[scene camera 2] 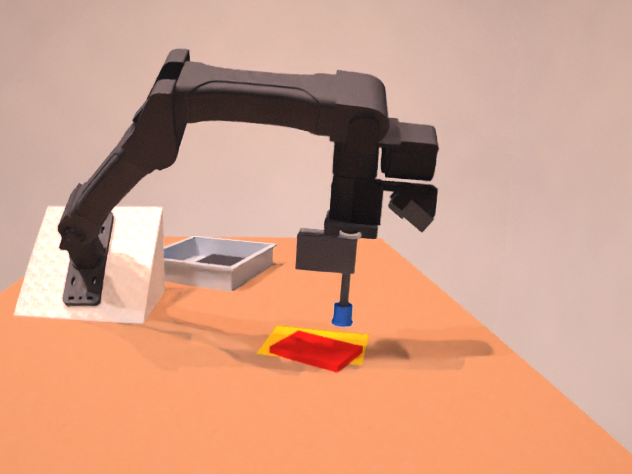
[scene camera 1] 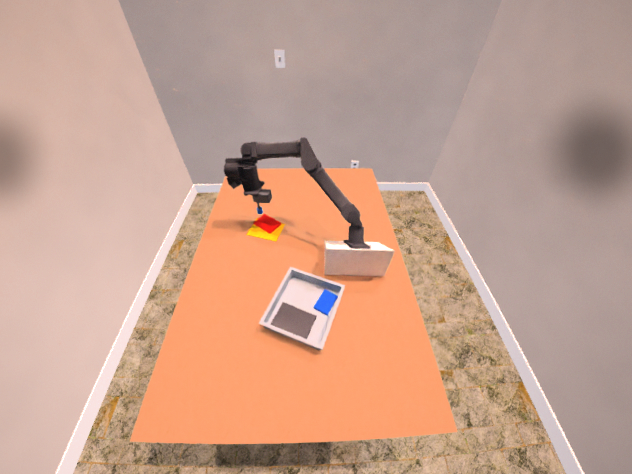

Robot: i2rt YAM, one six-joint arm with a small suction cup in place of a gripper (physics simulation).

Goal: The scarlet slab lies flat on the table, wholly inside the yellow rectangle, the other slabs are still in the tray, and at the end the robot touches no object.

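Note:
The scarlet slab lies flat over the yellow rectangle, turned against it. In the scene camera 2 view its near corner reaches past the rectangle's near edge onto the table; in the scene camera 1 view it reaches past the far edge. My blue suction cup hangs a little above the slab, apart from it, and carries no object. A dark slab and a blue slab lie in the grey tray. The blue slab is hidden in the scene camera 2 view.
The arm stands on a white wedge-shaped block near the table's right edge in the scene camera 1 view. The tray lies in front of this block in that view. The orange table ends near the arm's outer side.

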